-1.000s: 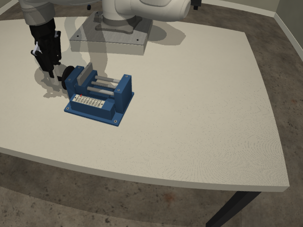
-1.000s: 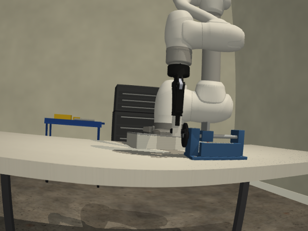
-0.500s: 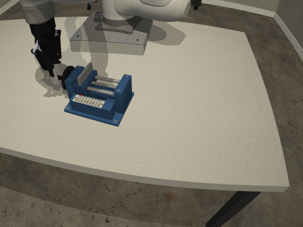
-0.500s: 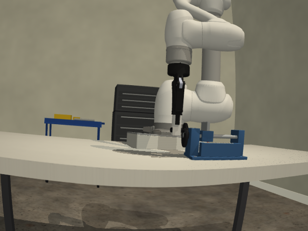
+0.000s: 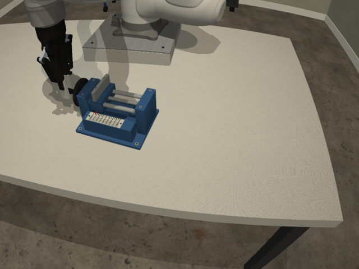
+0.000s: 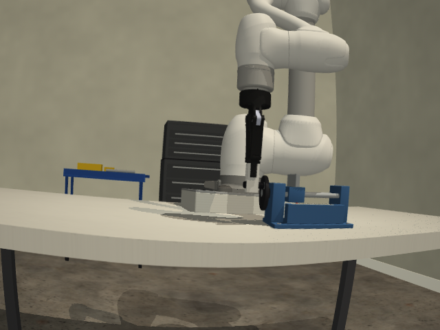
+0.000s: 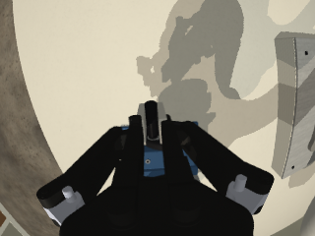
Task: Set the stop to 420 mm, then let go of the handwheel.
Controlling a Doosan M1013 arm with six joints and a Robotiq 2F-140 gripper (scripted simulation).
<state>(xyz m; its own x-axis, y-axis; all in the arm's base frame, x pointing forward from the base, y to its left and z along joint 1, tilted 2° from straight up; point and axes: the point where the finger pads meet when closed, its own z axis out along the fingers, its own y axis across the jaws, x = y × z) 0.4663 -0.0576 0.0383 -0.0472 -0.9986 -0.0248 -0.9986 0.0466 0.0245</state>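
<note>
My hand is 2 cm to the right of the black handwheel and 2 cm above it. The rest, counted from my hand: stop block (11 cm to the left, 2 cm below, 1 cm behind).
</note>
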